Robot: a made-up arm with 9 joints. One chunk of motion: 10 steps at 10 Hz.
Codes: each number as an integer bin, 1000 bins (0 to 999) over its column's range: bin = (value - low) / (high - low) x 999, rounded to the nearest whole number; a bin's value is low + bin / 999 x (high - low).
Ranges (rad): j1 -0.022..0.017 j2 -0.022..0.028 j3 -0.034..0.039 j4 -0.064..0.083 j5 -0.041..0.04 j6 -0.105..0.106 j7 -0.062..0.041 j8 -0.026..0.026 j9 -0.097..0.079
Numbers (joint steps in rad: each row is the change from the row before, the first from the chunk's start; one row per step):
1: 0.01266 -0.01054 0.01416 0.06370 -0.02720 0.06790 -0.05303 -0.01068 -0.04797
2: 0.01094 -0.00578 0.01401 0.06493 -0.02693 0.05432 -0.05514 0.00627 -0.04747
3: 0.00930 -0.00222 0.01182 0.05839 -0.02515 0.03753 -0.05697 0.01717 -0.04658
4: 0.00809 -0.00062 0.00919 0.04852 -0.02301 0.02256 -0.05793 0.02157 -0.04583
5: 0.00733 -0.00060 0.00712 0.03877 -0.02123 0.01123 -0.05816 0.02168 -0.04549
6: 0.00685 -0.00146 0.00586 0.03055 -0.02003 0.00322 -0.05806 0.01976 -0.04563
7: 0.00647 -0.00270 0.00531 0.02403 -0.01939 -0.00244 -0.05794 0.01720 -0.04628
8: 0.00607 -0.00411 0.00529 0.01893 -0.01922 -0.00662 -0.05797 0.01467 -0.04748
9: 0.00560 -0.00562 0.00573 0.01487 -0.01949 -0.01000 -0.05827 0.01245 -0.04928
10: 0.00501 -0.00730 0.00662 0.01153 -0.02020 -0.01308 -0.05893 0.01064 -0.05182
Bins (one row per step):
1: 888 229 659 868 170 819 87 294 278
2: 844 324 657 876 174 754 67 620 281
3: 802 395 627 832 195 675 49 829 286
4: 771 427 591 765 222 604 39 914 290
5: 751 428 563 698 244 550 37 916 292
6: 739 410 545 643 259 512 38 879 292
7: 729 386 538 598 267 486 39 830 288
8: 719 357 538 564 269 466 39 781 281
9: 707 327 544 536 265 450 36 739 271
10: 692 294 556 513 257 435 30 704 256

